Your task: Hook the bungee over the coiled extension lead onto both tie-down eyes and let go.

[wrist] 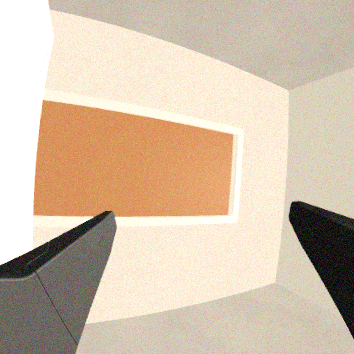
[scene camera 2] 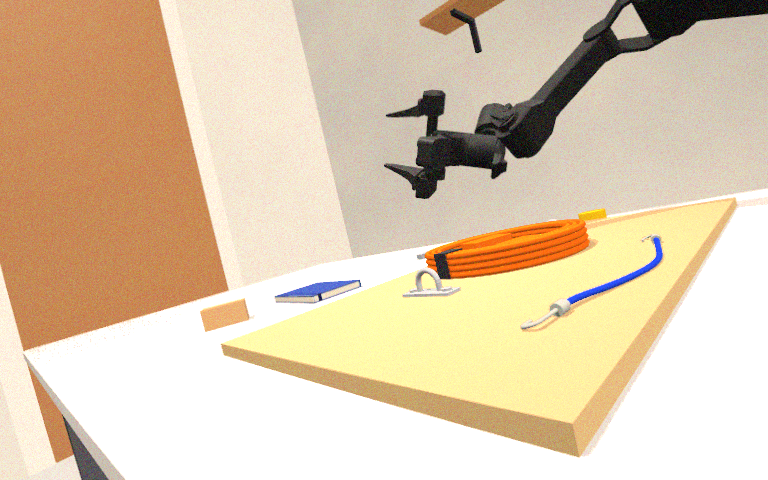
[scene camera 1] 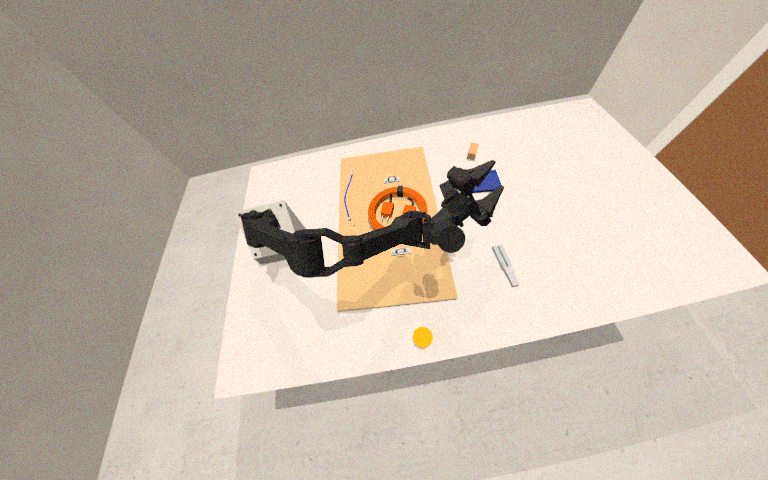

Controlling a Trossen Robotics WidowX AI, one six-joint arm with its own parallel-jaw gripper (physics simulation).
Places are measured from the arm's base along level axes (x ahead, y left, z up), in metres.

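Pixels of known places: gripper, between the fingertips: [wrist: 202, 214] [scene camera 2: 385, 140] [scene camera 1: 498, 174]; arm's base, origin of its link: [scene camera 1: 266, 222].
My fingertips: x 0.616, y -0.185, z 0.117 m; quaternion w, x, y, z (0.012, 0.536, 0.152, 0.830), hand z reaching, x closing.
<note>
For each thing: its top centre in the pictures, then the offset to it from my fingertips. Level surfaces: height alone.
- blue bungee, centre of its top: [scene camera 2: 632, 261] [scene camera 1: 347, 195] 0.362 m back, 0.282 m left, 0.224 m down
- wooden board, height of its surface: 0.230 m down
- orange coiled extension lead, centre of its top: [scene camera 2: 499, 235] [scene camera 1: 397, 208] 0.218 m back, 0.140 m left, 0.200 m down
- tie-down eye, centre of its top: [scene camera 2: 424, 267] [scene camera 1: 391, 175] 0.188 m back, 0.291 m left, 0.203 m down
- blue book, centre of its top: [scene camera 2: 315, 288] [scene camera 1: 479, 180] 0.099 m ahead, 0.167 m left, 0.230 m down
- small wooden block, centre of its top: [scene camera 2: 223, 304] [scene camera 1: 473, 148] 0.147 m ahead, 0.307 m left, 0.212 m down
- grey-white tool, centre of its top: [scene camera 1: 506, 264] 0.018 m ahead, 0.144 m right, 0.230 m down
- white table, height of its surface: 0.242 m down
- yellow disc, centre of its top: [scene camera 2: 591, 211] [scene camera 1: 422, 336] 0.284 m back, 0.251 m right, 0.223 m down
The blue bungee [scene camera 1: 345, 198] [scene camera 2: 617, 280] lies on the wooden board [scene camera 1: 368, 294] [scene camera 2: 362, 345], on the side near the arm's base, with a hook at each end. The orange coiled extension lead [scene camera 1: 372, 210] [scene camera 2: 509, 257] lies mid-board. One tie-down eye [scene camera 1: 391, 179] [scene camera 2: 428, 283] stands on one side of the coil; the other eye [scene camera 1: 400, 251] shows in scene camera 1 on the opposite side. The bungee is apart from the coil and both eyes. My gripper [scene camera 1: 498, 175] [scene camera 2: 385, 140] [wrist: 202, 214] is open and empty, raised high beyond the coil and pointing roughly level, away from the base.
A blue book [scene camera 1: 488, 181] [scene camera 2: 318, 290] and a small wooden block [scene camera 1: 472, 151] [scene camera 2: 224, 314] lie beyond the board. A grey-white tool [scene camera 1: 505, 266] lies on the white table [scene camera 1: 594, 226]. A yellow disc [scene camera 1: 422, 337] [scene camera 2: 592, 214] lies off the board's end.
</note>
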